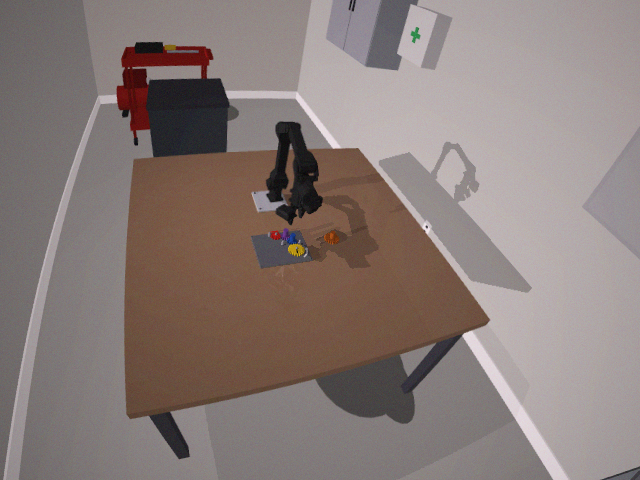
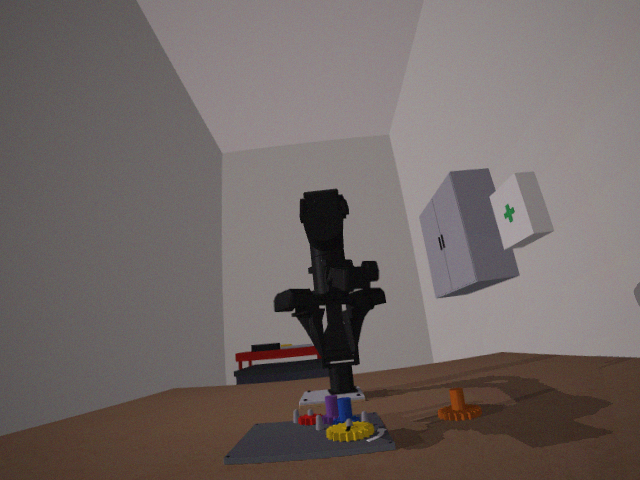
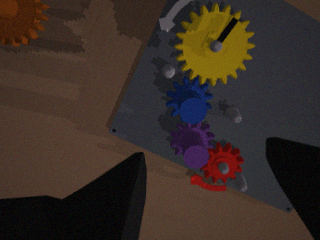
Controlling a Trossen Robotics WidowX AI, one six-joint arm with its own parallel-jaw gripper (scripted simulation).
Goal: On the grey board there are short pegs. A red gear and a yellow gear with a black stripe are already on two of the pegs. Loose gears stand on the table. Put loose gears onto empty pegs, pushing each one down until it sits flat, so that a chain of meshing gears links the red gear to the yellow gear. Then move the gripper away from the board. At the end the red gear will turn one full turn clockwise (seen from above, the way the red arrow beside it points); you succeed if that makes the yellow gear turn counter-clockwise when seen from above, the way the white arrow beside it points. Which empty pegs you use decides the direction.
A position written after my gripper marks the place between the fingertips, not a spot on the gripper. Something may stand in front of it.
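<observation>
There is a purple gear [image 3: 192,140] here, along with a blue gear [image 3: 189,100] and a red gear [image 3: 220,155]. I also see an orange gear [image 2: 458,410] and a yellow gear [image 2: 359,430]. As for my gripper [image 2: 338,353], which I can find again as the gripper [image 3: 204,154], it is open and holds nothing.
</observation>
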